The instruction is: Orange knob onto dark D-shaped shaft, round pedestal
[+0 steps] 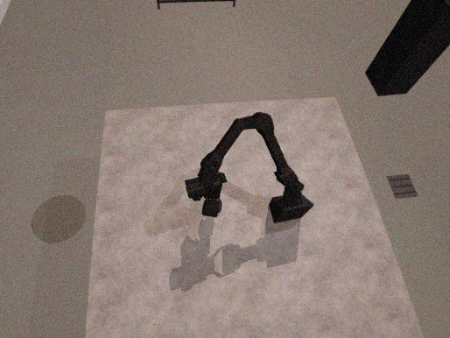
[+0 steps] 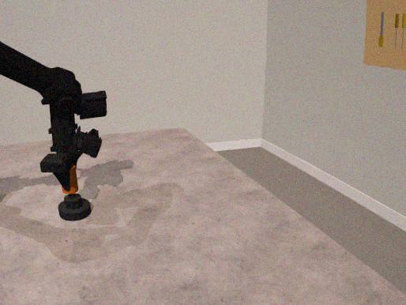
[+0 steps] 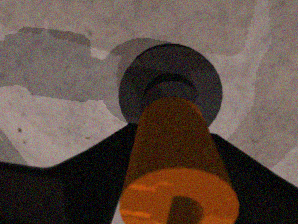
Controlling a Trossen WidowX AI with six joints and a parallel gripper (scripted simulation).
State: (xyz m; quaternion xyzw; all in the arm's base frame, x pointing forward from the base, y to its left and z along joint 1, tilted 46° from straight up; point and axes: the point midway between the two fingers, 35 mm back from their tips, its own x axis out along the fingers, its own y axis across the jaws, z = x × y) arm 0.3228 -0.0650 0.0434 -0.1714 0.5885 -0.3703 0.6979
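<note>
The orange knob is 2 cm above my gripper tip. From my gripper tip the other things lie so: dark round pedestal (4 cm below).
</note>
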